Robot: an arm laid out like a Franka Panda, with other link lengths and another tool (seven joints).
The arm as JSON. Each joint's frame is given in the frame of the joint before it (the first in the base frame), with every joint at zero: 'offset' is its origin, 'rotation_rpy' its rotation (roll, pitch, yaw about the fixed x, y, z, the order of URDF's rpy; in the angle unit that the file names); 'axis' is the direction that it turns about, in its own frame. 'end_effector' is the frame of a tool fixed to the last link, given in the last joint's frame.
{
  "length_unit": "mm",
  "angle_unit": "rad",
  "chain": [
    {
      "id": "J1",
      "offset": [
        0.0,
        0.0,
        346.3
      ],
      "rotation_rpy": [
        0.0,
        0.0,
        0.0
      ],
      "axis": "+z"
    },
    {
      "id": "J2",
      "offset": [
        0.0,
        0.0,
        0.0
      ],
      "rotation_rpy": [
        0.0,
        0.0,
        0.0
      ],
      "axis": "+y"
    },
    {
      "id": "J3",
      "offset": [
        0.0,
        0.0,
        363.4
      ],
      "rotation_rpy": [
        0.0,
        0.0,
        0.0
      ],
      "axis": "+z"
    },
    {
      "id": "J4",
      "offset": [
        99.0,
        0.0,
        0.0
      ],
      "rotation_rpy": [
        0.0,
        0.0,
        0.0
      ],
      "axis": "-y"
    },
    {
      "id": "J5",
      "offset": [
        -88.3,
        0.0,
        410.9
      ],
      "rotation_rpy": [
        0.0,
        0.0,
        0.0
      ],
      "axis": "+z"
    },
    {
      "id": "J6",
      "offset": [
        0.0,
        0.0,
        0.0
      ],
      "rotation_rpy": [
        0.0,
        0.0,
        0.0
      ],
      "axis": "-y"
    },
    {
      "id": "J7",
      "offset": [
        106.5,
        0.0,
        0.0
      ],
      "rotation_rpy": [
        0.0,
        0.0,
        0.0
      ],
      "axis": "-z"
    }
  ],
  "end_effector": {
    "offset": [
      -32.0,
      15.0,
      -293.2
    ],
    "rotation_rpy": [
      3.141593,
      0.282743,
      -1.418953
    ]
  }
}
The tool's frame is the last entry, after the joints.
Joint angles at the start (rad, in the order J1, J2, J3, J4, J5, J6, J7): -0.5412, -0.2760, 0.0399, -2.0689, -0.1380, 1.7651, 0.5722
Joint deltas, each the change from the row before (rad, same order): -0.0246, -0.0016, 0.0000, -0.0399, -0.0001, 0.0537, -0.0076; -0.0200, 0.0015, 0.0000, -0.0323, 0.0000, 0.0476, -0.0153; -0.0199, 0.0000, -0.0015, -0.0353, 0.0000, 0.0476, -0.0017; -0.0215, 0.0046, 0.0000, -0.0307, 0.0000, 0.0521, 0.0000; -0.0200, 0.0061, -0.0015, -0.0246, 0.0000, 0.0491, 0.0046; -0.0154, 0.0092, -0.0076, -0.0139, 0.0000, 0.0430, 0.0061; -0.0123, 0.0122, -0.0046, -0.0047, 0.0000, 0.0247, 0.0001; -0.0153, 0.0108, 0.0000, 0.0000, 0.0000, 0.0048, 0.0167; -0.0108, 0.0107, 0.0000, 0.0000, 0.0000, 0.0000, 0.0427
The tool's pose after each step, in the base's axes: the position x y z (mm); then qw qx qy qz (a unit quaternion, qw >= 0). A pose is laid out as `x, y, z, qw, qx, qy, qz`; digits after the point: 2 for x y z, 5 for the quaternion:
428.04, -256.26, 406.60, 0.07524, -0.32857, 0.94147, 0.00303
425.86, -265.89, 393.60, 0.07951, -0.32948, 0.94081, -0.00054
422.27, -275.19, 379.87, 0.08404, -0.32337, 0.94252, -0.00481
420.70, -285.71, 366.68, 0.09000, -0.31675, 0.94417, -0.01101
419.76, -296.72, 355.70, 0.09675, -0.30777, 0.94635, -0.01825
419.65, -309.50, 348.19, 0.10451, -0.29701, 0.94878, -0.02604
419.04, -319.08, 342.00, 0.10769, -0.29055, 0.95034, -0.02898
415.81, -326.16, 336.81, 0.10684, -0.27552, 0.95492, -0.02853
413.66, -330.66, 331.13, 0.10579, -0.24980, 0.96208, -0.02827

